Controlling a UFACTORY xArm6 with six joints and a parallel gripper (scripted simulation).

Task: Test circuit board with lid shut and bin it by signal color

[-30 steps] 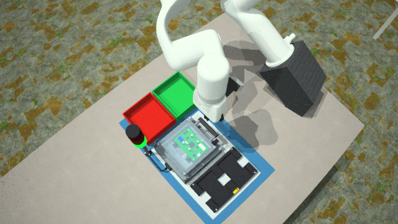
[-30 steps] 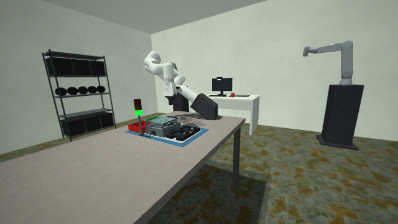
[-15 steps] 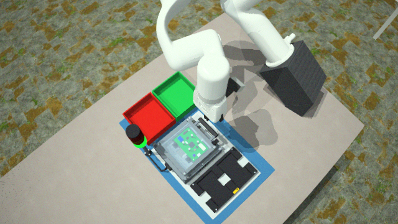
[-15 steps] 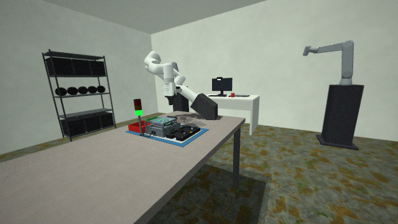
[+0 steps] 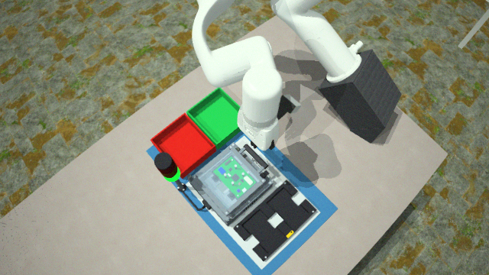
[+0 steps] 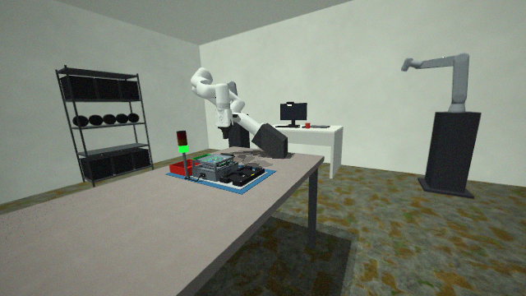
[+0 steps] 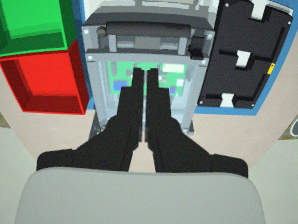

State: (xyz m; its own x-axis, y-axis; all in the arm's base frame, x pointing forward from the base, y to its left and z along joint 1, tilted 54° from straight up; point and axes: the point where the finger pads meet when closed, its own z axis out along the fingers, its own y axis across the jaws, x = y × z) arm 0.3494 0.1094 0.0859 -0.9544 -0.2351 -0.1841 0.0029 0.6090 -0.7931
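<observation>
The black latch hook is 12 cm below my hand, 6 cm to the left of it and 2 cm ahead of it. The rest, counted from my hand: green circuit board (14 cm below, 8 cm ahead); tester lid (12 cm below, 9 cm ahead); green bin (20 cm to the right, 19 cm below, 2 cm behind).
</observation>
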